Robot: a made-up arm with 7 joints.
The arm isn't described. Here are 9 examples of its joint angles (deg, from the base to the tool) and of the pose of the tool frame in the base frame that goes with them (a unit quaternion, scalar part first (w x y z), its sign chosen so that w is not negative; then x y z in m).
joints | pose
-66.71 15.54 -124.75 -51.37 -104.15 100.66 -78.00 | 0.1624 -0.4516 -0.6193 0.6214 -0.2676 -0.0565 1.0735
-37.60 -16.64 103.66 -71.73 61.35 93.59 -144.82 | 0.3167 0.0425 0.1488 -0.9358 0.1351 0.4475 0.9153
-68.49 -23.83 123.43 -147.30 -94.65 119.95 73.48 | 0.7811 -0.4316 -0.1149 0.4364 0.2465 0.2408 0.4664
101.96 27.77 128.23 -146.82 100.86 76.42 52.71 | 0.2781 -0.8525 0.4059 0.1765 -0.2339 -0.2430 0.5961
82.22 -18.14 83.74 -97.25 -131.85 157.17 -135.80 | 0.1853 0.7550 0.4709 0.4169 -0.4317 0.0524 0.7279
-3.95 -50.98 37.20 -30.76 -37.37 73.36 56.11 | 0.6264 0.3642 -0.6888 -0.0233 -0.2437 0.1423 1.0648
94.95 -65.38 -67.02 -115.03 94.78 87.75 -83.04 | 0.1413 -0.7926 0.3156 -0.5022 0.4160 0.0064 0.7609
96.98 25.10 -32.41 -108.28 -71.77 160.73 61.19 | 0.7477 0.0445 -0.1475 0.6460 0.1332 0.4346 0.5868
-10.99 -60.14 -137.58 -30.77 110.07 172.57 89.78 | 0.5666 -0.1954 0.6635 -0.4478 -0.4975 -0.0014 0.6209
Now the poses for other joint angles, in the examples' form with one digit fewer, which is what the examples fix.
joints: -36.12 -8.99 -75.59 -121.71 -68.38 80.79 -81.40
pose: 0.611 0.556 0.546 -0.136 -0.156 -0.390 0.618
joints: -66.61 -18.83 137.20 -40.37 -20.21 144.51 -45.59
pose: 0.379 -0.144 -0.468 0.785 0.059 0.359 1.022
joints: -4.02 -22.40 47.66 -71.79 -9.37 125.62 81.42
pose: 0.714 0.611 -0.342 0.029 0.161 0.274 1.025
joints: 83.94 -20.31 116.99 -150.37 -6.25 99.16 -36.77
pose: 0.217 0.736 -0.046 -0.640 -0.356 -0.052 0.442
